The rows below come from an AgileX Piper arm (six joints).
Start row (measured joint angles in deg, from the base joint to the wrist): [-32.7, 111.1, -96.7, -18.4, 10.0, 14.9]
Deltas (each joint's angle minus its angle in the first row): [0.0, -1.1, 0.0, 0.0, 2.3, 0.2]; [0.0, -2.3, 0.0, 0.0, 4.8, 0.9]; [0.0, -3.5, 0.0, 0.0, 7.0, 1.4]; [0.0, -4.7, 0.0, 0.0, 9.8, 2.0]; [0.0, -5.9, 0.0, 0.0, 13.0, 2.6]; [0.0, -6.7, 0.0, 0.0, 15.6, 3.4]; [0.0, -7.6, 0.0, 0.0, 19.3, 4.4]
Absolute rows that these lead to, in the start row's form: [-32.7, 110.0, -96.7, -18.4, 12.3, 15.1]; [-32.7, 108.8, -96.7, -18.4, 14.8, 15.8]; [-32.7, 107.6, -96.7, -18.4, 17.0, 16.3]; [-32.7, 106.4, -96.7, -18.4, 19.8, 16.9]; [-32.7, 105.2, -96.7, -18.4, 23.0, 17.5]; [-32.7, 104.4, -96.7, -18.4, 25.6, 18.3]; [-32.7, 103.5, -96.7, -18.4, 29.3, 19.3]
